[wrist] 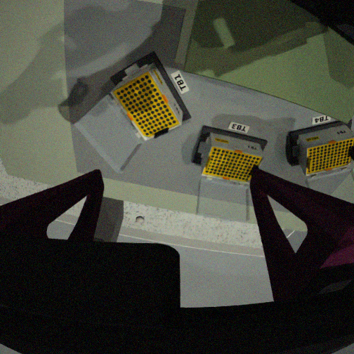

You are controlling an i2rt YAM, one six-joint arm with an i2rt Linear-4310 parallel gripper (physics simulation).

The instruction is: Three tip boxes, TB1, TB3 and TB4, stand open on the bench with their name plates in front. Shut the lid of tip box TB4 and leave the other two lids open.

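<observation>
Tip box TB4 (pixel 330 156) is at the right edge, a grey box with a yellow tip rack, its name plate (pixel 327 119) above it in the view. Its clear lid (pixel 327 181) stands open on the side away from the plate, partly behind my right finger. Tip box TB3 (pixel 231 164) is right of centre, its clear lid (pixel 223 199) open. Tip box TB1 (pixel 146 105) is upper left, turned at an angle, its clear lid (pixel 109 131) open. My gripper (pixel 176 177) is open and empty, above the bench; its right fingertip overlaps TB3's corner in the view.
A grey mat (pixel 172 172) lies under the boxes. A speckled strip (pixel 170 219) runs along the lower side of the bench. A dark green area and a small pale bar (pixel 224 33) show at the top. Shadows fall across the upper left.
</observation>
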